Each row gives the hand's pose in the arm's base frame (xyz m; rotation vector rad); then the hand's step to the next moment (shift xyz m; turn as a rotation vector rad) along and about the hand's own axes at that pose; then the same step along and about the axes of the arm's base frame.
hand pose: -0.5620 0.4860 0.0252 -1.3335 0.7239 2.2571
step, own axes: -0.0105 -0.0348 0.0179 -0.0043 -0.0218 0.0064
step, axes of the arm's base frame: 0.0133 0.0372 0.0088 0.0105 0.0205 0.0016
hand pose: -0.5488 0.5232 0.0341 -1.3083 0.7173 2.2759
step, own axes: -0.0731 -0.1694 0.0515 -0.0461 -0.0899 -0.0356
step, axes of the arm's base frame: 0.0992 0.1567 0.0478 0.0977 0.0436 0.0050
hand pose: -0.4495 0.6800 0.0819 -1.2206 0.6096 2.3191
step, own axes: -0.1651 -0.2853 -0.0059 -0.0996 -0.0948 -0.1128
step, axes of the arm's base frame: 0.2507 0.1958 0.0865 0.1775 -0.0060 0.0097
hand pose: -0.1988 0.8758 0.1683 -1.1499 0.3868 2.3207
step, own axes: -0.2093 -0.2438 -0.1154 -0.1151 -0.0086 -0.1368
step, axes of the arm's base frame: 0.3187 0.0805 0.0922 0.1524 -0.0933 0.0099
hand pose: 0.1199 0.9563 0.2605 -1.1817 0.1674 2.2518
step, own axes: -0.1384 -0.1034 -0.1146 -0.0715 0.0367 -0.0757
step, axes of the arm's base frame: 0.1988 -0.0176 0.0560 0.0650 -0.0891 0.0053
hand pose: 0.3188 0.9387 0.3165 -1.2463 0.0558 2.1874
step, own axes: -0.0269 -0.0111 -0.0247 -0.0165 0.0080 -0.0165
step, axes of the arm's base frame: 0.0347 -0.0121 0.0104 0.0145 -0.0199 0.0019
